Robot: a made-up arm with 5 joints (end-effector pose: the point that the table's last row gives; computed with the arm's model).
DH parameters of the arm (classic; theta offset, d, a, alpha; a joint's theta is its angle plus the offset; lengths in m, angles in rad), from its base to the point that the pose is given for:
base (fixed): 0 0 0.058 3.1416
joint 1: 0 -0.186 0.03 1.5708
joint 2: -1.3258 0 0.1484 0
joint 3: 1.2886 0 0.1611 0
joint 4: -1.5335 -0.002 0 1.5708
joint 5: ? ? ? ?
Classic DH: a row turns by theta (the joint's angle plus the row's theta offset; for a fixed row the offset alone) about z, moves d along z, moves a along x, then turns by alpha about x.
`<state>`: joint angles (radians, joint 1 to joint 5).
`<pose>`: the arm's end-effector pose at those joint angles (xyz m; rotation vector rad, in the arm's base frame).
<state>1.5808 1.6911 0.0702 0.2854 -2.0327</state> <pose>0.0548 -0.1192 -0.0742 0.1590 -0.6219 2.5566</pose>
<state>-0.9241 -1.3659 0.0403 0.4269 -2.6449</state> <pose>0.0375 -0.0305 0.4504 2.5523 0.6193 -0.7099</pose>
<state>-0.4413 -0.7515 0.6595 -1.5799 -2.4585</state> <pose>0.1604 0.0462 0.3902 -3.0726 0.2976 -0.1340</pose>
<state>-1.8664 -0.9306 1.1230 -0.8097 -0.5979</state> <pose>0.0193 0.1338 0.3072 2.1615 -0.7026 0.6725</pose>
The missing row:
joint 5: -0.0487 -0.054 0 0
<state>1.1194 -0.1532 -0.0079 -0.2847 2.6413</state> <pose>0.1654 -0.2261 0.3888 -2.0582 0.6034 0.9085</pose>
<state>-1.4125 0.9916 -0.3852 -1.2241 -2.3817</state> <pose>0.1151 0.3452 0.1791 2.1105 0.7719 -0.5653</pose>
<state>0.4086 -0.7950 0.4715 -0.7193 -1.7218</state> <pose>0.1768 -0.0536 0.4160 1.7750 -2.1907 -0.6757</pose>
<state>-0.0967 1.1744 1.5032 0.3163 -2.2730</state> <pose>0.0403 -0.0037 0.1230 -1.5937 0.6028 -1.7720</pose>
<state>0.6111 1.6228 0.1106 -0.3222 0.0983</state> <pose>0.1882 -0.0936 -0.0706 -0.0524 -0.1529 -0.5603</pose>
